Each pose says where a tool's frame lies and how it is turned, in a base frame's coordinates. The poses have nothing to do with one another.
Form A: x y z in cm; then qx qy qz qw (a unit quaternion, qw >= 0).
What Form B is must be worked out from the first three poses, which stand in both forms.
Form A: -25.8, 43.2, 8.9, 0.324, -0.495, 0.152, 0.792
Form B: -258, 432, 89, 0.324, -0.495, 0.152, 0.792
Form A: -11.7, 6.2, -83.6, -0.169, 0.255, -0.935, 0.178
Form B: -117, 62, -836, -0.169, 0.255, -0.935, 0.178
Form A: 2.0, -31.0, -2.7, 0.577, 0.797, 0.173, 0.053
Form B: 20, -310, -27, 0.577, 0.797, 0.173, 0.053
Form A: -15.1, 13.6, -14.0, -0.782, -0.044, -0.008, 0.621
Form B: -151, 136, -140, -0.782, -0.044, -0.008, 0.621
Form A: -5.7, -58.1, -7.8, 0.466, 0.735, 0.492, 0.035
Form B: -57, -581, -78, 0.466, 0.735, 0.492, 0.035
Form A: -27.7, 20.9, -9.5, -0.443, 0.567, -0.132, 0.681
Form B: -277, 209, -95, -0.443, 0.567, -0.132, 0.681
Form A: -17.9, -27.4, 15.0, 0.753, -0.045, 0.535, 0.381
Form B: -179, -274, 150, 0.753, -0.045, 0.535, 0.381
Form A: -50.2, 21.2, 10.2, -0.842, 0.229, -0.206, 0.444
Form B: -502, 212, 102, -0.842, 0.229, -0.206, 0.444
